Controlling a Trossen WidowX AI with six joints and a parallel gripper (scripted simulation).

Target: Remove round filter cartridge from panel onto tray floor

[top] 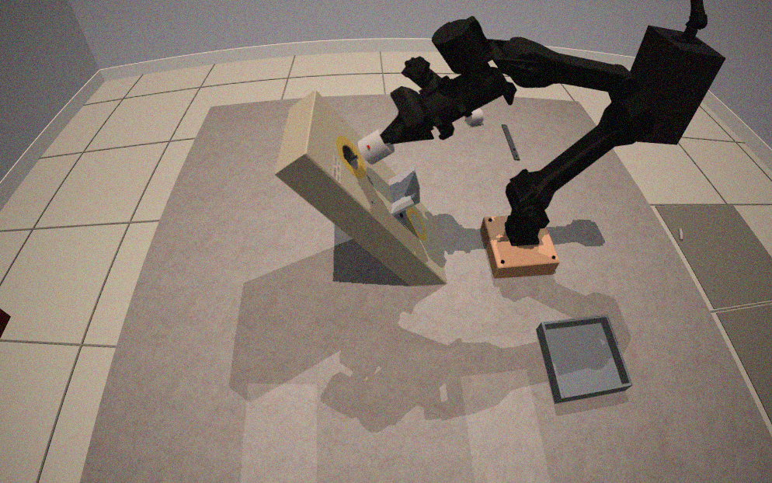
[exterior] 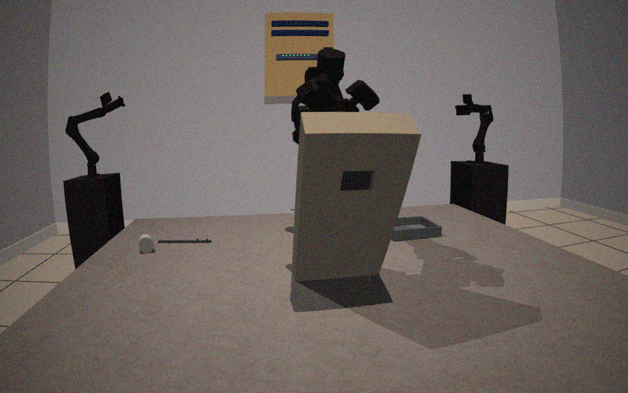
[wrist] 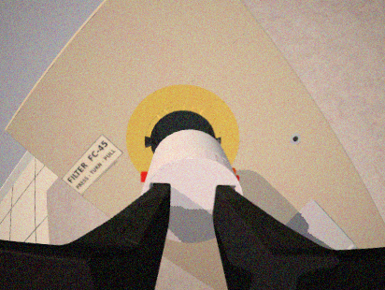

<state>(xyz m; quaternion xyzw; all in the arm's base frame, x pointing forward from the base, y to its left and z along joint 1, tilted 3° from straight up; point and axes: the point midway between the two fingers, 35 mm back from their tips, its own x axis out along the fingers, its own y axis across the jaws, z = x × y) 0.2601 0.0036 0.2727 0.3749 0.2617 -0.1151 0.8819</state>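
Right now the white filter cartridge is 1 cm ahead of my gripper tip and 1 cm below it. Also, from my gripper tip: grey shelf 4 cm behind, 13 cm below; then grey tray 37 cm behind, 28 cm to the left, 27 cm below; then beige service panel 2 cm ahead, 11 cm below.
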